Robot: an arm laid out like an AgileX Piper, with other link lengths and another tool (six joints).
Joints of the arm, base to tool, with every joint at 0 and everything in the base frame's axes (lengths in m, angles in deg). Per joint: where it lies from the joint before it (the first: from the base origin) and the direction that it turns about. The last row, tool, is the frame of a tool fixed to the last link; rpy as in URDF.
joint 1: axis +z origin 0 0 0.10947
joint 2: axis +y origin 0 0 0
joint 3: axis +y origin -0.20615 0 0.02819
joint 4: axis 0.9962 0 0.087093 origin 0.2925 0 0.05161
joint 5: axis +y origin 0 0 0
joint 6: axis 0.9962 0 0.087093 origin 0.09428 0 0.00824
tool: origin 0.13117 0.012 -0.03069 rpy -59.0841 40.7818 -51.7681
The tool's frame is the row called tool.
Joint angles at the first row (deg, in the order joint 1, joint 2, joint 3, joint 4, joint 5, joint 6):
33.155, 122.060, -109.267, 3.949, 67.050, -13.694
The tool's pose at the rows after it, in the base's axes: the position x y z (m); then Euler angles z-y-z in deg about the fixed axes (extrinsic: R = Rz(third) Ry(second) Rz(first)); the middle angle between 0 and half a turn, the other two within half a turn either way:
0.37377, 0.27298, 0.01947, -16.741, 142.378, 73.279
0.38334, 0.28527, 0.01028, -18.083, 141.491, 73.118
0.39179, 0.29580, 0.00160, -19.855, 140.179, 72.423
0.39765, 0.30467, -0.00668, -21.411, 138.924, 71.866
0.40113, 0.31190, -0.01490, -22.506, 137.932, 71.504
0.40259, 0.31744, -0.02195, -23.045, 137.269, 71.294
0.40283, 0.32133, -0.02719, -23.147, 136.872, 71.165
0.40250, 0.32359, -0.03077, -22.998, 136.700, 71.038
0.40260, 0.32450, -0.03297, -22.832, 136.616, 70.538
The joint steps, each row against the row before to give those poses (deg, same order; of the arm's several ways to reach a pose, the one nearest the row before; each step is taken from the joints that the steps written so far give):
0.900, 5.781, -6.659, 0.018, 0.672, -0.328
0.609, 4.212, -4.549, 0.018, -0.852, -0.362
0.475, 2.829, -2.561, 0.047, -1.973, -0.363
0.459, 1.830, -1.095, 0.083, -2.326, -0.363
0.437, 1.286, -0.286, 0.088, -2.223, -0.206
0.384, 0.952, -0.036, 0.082, -1.675, 0.065
0.288, 0.692, -0.024, 0.081, -1.055, 0.270
0.181, 0.467, -0.027, 0.039, -0.552, 0.399
0.073, 0.287, -0.023, -0.145, -0.319, 0.755

